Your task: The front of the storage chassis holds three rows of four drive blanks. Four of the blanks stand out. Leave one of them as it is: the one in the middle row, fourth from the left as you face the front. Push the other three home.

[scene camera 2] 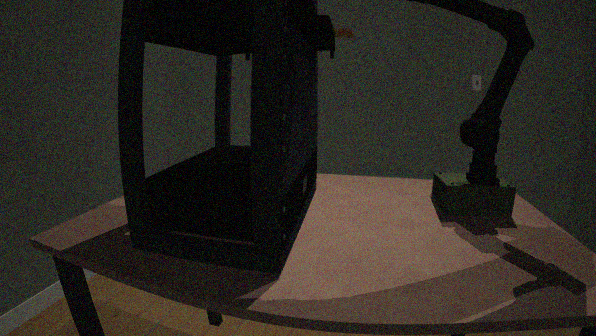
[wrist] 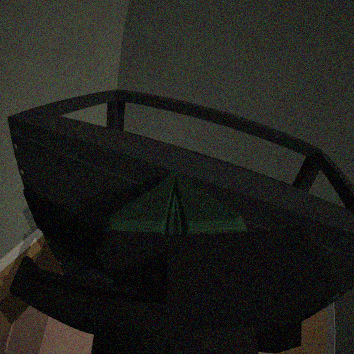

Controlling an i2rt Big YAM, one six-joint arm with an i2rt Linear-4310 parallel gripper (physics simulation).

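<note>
My gripper is shut, its green fingertips together and empty in the wrist view. The fingertips point at the broad dark front of the rack and storage chassis; whether they touch it cannot be told. The gripper does not show in scene camera 2. There, the storage chassis appears as a black bulk high in the dark rack. The drive blanks cannot be made out in either view, so which of them stand out cannot be told.
The rack stands on a wooden table. A dark block juts from the rack's upper right, with a small orange piece beside it. The arm rises from a green-topped base box at the right. A wall outlet is behind.
</note>
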